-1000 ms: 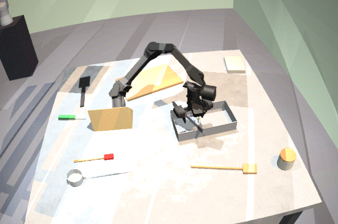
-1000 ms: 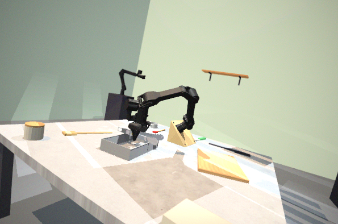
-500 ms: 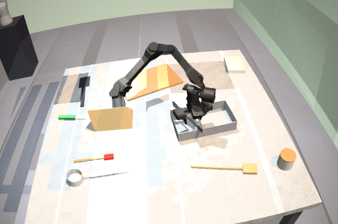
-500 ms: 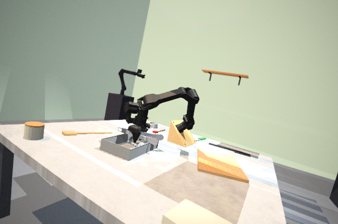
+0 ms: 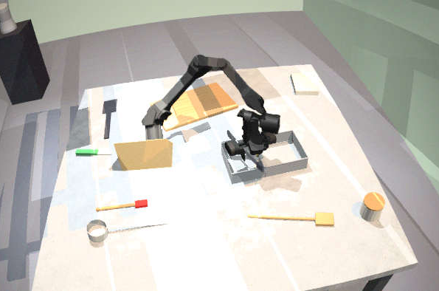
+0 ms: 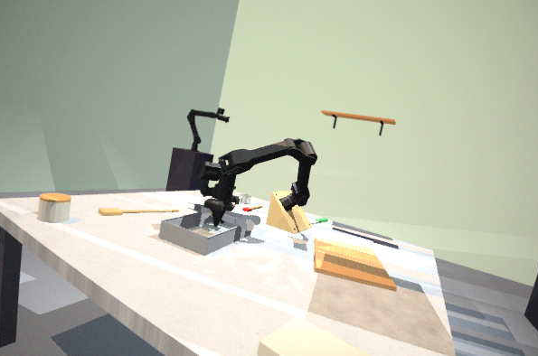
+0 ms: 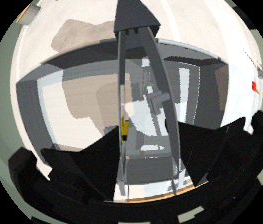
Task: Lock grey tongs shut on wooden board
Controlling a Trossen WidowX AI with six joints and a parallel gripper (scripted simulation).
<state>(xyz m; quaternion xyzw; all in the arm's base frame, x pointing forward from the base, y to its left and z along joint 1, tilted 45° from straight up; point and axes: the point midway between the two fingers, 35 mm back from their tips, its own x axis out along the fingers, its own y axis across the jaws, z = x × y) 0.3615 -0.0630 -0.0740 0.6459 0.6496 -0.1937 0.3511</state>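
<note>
My gripper tip is 5 cm short of the grey roasting tin and 1 cm to the right of it. The rest, counted from my gripper tip: red-headed spatula: 48 cm behind, 13 cm to the right, 2 cm below; canister: 37 cm ahead, 34 cm to the right; wooden board: 44 cm to the left, 19 cm behind, 2 cm below.
</note>
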